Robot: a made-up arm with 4 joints.
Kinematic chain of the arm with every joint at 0, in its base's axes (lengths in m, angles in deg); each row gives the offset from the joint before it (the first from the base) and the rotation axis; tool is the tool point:
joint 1: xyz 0 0 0.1 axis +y
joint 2: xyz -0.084 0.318 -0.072 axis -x
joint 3: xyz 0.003 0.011 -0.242 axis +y
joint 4: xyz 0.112 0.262 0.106 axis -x
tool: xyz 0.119 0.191 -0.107
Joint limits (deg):
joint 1: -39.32..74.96
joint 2: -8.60..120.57
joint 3: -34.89..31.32
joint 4: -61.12..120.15
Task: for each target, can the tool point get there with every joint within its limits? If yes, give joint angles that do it. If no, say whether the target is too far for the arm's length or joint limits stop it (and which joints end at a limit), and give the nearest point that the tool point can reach.
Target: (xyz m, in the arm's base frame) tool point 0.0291 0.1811 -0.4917
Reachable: yes | joints 11.83 71.93 0.31 13.41
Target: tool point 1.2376 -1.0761 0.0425
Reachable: no: too far | nearest point 0.3486 -0.1768 -0.0675 | short by 1.269 m
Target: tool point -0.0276 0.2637 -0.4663
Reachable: yes | joints 11.99 34.82 22.46 71.04
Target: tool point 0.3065 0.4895 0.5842
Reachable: no: joint limits stop it (at a limit: joint 1, joint 2, joint 4) | nearest point 0.1698 0.7794 0.1699 | short by 0.524 m
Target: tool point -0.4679 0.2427 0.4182
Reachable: no: joint limits stop it (at a limit: joint 1, joint 3, joint 4) | nearest point -0.5092 0.2039 -0.0179 | short by 0.440 m
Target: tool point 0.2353 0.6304 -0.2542
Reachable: yes | joints -10.79 14.07 -21.86 31.24
